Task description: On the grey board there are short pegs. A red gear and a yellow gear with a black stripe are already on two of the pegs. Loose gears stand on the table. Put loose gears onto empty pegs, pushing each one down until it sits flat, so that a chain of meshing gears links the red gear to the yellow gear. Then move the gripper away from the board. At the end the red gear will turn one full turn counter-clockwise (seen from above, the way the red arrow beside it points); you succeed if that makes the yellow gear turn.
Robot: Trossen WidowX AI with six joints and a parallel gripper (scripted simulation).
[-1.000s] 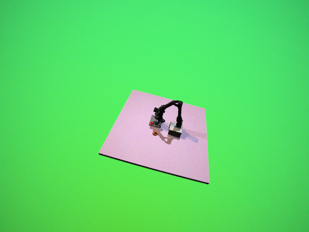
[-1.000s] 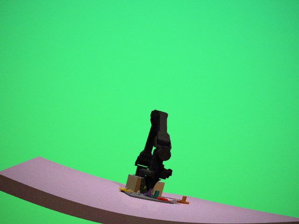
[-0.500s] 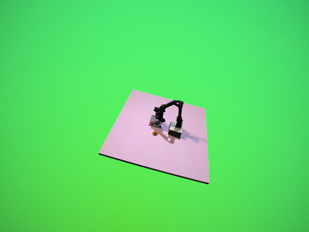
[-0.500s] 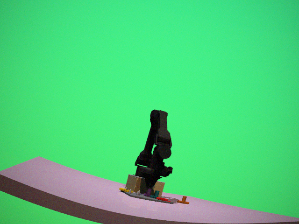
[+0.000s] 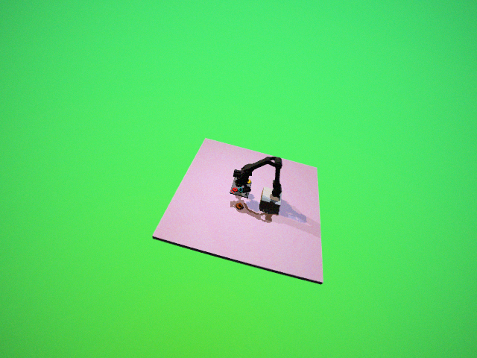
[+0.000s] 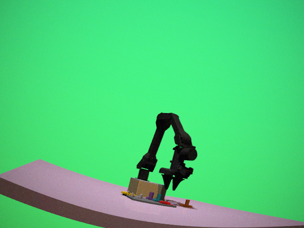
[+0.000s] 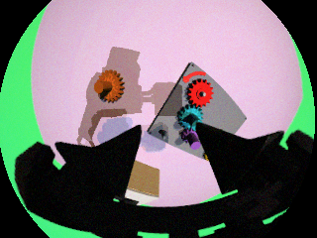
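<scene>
Now: gripper tip 1 cm short of the orange gear, 12 cm to the right of it and 6 cm above it. Also, from my gripper tip: teal gear: 5 cm to the right, 5 cm below; red gear: 5 cm ahead, 5 cm to the right, 6 cm below; purple gear: 3 cm behind, 7 cm to the right, 5 cm below.
</scene>
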